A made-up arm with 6 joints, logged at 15 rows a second.
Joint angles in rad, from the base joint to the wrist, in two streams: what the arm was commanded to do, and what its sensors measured. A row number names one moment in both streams.
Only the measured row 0 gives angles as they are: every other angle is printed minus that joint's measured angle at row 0.
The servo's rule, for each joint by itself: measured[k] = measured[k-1] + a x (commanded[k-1-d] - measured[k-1]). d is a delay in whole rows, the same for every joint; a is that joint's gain. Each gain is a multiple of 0.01, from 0.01 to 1. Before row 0 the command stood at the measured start. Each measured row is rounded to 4 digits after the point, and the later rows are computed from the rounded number. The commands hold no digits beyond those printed.
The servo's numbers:
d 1
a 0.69 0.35 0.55 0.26 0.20 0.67
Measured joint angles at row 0:
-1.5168, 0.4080, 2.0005, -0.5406, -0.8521, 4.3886
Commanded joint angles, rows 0 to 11:
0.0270, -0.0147, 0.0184, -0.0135, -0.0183, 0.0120
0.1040, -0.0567, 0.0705, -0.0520, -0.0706, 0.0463
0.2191, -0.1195, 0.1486, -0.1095, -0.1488, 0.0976
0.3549, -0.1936, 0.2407, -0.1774, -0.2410, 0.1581
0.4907, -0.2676, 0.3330, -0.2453, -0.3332, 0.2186
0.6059, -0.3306, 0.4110, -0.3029, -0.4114, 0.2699
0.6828, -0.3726, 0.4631, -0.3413, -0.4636, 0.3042
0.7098, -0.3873, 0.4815, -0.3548, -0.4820, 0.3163
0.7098, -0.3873, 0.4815, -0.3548, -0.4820, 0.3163
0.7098, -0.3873, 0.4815, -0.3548, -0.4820, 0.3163
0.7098, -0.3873, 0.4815, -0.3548, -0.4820, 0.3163
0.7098, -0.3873, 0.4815, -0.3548, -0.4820, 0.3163
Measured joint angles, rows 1 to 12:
0.0000, 0.0000, 0.0000, 0.0000, 0.0000, 0.0000
0.0186, -0.0051, 0.0101, -0.0035, -0.0037, 0.0080
0.0775, -0.0232, 0.0433, -0.0161, -0.0171, 0.0337
0.1752, -0.0569, 0.1012, -0.0404, -0.0434, 0.0765
0.2992, -0.1047, 0.1779, -0.0760, -0.0829, 0.1312
0.4313, -0.1617, 0.2632, -0.1200, -0.1330, 0.1898
0.5518, -0.2208, 0.3445, -0.1676, -0.1887, 0.2435
0.6422, -0.2739, 0.4097, -0.2128, -0.2437, 0.2842
0.6888, -0.3136, 0.4492, -0.2497, -0.2914, 0.3057
0.7033, -0.3394, 0.4670, -0.2770, -0.3295, 0.3128
0.7078, -0.3562, 0.4750, -0.2972, -0.3600, 0.3151
0.7092, -0.3671, 0.4786, -0.3122, -0.3844, 0.3159

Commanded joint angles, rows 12 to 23:
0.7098, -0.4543, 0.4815, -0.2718, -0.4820, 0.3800
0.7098, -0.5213, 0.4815, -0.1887, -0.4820, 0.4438
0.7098, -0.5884, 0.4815, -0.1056, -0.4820, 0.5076
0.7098, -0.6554, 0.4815, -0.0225, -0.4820, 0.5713
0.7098, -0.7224, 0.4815, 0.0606, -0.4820, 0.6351
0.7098, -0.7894, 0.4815, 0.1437, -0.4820, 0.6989
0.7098, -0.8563, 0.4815, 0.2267, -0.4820, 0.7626
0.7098, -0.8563, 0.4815, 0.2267, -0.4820, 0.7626
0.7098, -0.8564, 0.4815, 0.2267, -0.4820, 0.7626
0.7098, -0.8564, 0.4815, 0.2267, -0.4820, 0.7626
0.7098, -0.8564, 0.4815, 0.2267, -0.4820, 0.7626
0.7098, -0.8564, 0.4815, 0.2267, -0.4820, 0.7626
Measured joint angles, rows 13 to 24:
0.7096, -0.3742, 0.4802, -0.3233, -0.4039, 0.3162
0.7097, -0.4022, 0.4809, -0.3099, -0.4195, 0.3589
0.7098, -0.4439, 0.4812, -0.2784, -0.4320, 0.4158
0.7098, -0.4945, 0.4814, -0.2335, -0.4420, 0.4773
0.7098, -0.5508, 0.4815, -0.1786, -0.4500, 0.5403
0.7098, -0.6109, 0.4815, -0.1164, -0.4564, 0.6038
0.7098, -0.6734, 0.4815, -0.0488, -0.4615, 0.6675
0.7098, -0.7374, 0.4815, 0.0228, -0.4656, 0.7312
0.7098, -0.7790, 0.4815, 0.0758, -0.4689, 0.7522
0.7098, -0.8061, 0.4815, 0.1150, -0.4715, 0.7592
0.7098, -0.8237, 0.4815, 0.1440, -0.4736, 0.7615
0.7098, -0.8351, 0.4815, 0.1655, -0.4753, 0.7622

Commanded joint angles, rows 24 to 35:
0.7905, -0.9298, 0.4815, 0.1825, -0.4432, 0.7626
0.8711, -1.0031, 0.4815, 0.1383, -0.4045, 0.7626
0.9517, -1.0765, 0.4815, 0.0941, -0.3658, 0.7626
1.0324, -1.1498, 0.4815, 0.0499, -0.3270, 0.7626
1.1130, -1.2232, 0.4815, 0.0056, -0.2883, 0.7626
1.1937, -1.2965, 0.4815, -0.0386, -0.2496, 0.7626
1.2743, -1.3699, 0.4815, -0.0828, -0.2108, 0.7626
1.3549, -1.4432, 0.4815, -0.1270, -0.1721, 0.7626
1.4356, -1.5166, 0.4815, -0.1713, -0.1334, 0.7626
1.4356, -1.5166, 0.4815, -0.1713, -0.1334, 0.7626
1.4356, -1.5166, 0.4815, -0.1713, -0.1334, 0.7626
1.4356, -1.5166, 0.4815, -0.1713, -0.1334, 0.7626
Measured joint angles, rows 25 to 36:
0.7098, -0.8426, 0.4815, 0.1814, -0.4766, 0.7625
0.7655, -0.8731, 0.4815, 0.1817, -0.4699, 0.7626
0.8384, -0.9186, 0.4815, 0.1704, -0.4568, 0.7626
0.9166, -0.9739, 0.4815, 0.1506, -0.4386, 0.7626
0.9965, -1.0355, 0.4815, 0.1244, -0.4163, 0.7626
1.0769, -1.1012, 0.4815, 0.0935, -0.3907, 0.7626
1.1575, -1.1696, 0.4815, 0.0592, -0.3625, 0.7626
1.2381, -1.2397, 0.4815, 0.0223, -0.3322, 0.7626
1.3187, -1.3109, 0.4815, -0.0165, -0.3002, 0.7626
1.3994, -1.3829, 0.4815, -0.0567, -0.2668, 0.7626
1.4244, -1.4297, 0.4815, -0.0865, -0.2401, 0.7626
1.4321, -1.4601, 0.4815, -0.1085, -0.2188, 0.7626

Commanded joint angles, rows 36 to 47:
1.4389, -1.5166, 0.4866, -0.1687, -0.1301, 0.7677
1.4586, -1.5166, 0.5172, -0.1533, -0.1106, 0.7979
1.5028, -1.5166, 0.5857, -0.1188, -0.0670, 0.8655
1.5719, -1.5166, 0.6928, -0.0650, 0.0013, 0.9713
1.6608, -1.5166, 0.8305, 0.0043, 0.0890, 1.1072
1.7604, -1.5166, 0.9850, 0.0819, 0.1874, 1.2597
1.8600, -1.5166, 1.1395, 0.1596, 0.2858, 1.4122
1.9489, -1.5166, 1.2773, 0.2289, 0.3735, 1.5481
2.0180, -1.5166, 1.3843, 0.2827, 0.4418, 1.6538
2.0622, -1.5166, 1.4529, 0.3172, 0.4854, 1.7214
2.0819, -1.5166, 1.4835, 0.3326, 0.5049, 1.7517
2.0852, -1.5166, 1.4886, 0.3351, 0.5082, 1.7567
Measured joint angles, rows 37 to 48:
1.4345, -1.4799, 0.4815, -0.1248, -0.2017, 0.7626
1.4375, -1.4927, 0.4843, -0.1362, -0.1874, 0.7660
1.4521, -1.5011, 0.5024, -0.1406, -0.1720, 0.7874
1.4871, -1.5065, 0.5482, -0.1349, -0.1510, 0.8397
1.5456, -1.5100, 0.6277, -0.1167, -0.1205, 0.9279
1.6251, -1.5123, 0.7392, -0.0852, -0.0786, 1.0480
1.7185, -1.5138, 0.8744, -0.0418, -0.0254, 1.1898
1.8161, -1.5148, 1.0202, 0.0106, 0.0368, 1.3388
1.9077, -1.5154, 1.1616, 0.0674, 0.1041, 1.4790
1.9838, -1.5158, 1.2841, 0.1234, 0.1716, 1.5961
2.0379, -1.5161, 1.3769, 0.1738, 0.2344, 1.6801
2.0683, -1.5163, 1.4355, 0.2151, 0.2885, 1.7281

